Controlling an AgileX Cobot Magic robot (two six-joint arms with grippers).
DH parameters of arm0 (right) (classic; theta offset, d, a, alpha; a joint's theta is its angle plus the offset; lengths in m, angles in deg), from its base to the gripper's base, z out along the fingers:
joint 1: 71.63 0.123 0 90
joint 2: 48.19 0 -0.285 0
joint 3: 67.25 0 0.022 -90
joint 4: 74.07 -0.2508 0 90
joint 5: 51.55 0 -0.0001 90
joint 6: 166.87 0.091 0 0
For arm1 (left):
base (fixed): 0 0 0 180
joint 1: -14.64 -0.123 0 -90
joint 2: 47.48 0 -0.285 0
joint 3: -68.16 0 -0.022 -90
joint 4: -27.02 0.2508 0 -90
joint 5: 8.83 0 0.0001 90
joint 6: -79.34 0.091 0 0
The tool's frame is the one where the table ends.
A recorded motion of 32 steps. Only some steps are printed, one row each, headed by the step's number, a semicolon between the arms.
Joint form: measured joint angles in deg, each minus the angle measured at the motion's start. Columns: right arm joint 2, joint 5, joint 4, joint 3, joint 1, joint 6; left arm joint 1, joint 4, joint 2, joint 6, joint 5, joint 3.
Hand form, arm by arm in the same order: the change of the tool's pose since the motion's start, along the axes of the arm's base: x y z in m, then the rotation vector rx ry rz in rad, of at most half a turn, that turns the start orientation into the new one. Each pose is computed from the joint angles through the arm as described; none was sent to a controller.
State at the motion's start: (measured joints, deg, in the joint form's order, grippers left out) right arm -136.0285 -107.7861 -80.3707 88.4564 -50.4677 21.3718; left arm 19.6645 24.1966 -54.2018 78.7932 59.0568 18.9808
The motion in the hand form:
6: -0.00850 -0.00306 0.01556 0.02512 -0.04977 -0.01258; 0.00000 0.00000 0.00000 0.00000 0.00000 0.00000
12: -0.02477 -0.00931 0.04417 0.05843 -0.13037 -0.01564; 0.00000 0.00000 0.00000 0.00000 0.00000 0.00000
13: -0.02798 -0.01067 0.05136 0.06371 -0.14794 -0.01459; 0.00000 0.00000 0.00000 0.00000 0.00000 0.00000
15: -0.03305 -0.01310 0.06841 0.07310 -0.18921 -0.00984; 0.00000 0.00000 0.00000 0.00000 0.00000 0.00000
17: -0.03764 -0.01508 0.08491 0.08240 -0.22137 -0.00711; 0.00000 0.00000 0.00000 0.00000 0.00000 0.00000
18: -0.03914 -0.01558 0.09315 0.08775 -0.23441 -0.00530; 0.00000 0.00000 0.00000 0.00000 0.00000 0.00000
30: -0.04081 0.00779 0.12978 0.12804 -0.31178 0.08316; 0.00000 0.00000 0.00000 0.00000 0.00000 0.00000
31: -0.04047 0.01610 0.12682 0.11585 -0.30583 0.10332; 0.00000 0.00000 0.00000 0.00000 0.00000 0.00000
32: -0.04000 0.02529 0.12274 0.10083 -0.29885 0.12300; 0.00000 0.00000 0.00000 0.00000 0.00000 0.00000
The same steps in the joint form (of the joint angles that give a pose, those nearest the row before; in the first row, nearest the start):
6: 3.69 -0.44 -0.13 0.00 0.00 0.74; 0.00 0.00 0.00 0.00 0.00 0.00
12: 9.87 -2.58 -0.01 0.98 0.00 1.22; 0.00 0.00 0.00 0.00 0.00 0.00
13: 11.06 -3.34 0.12 1.60 0.00 1.28; 0.00 0.00 0.00 0.00 0.00 0.00
15: 13.10 -5.10 0.53 3.70 0.00 1.27; 0.00 0.00 0.00 0.00 0.00 0.00
17: 14.61 -7.14 0.77 6.14 0.00 1.36; 0.00 0.00 0.00 0.00 0.00 0.00
18: 15.04 -8.24 0.77 7.61 0.00 1.36; 0.00 0.00 0.00 0.00 0.00 0.00
30: 13.61 -10.29 1.91 16.17 6.39 2.96; 0.00 0.00 0.00 0.00 0.00 0.00
31: 12.68 -10.00 3.28 16.26 8.80 4.33; 0.00 0.00 0.00 0.00 0.00 0.00
32: 11.57 -9.61 4.82 16.26 11.34 5.91; 0.00 0.00 0.00 0.00 0.00 0.00

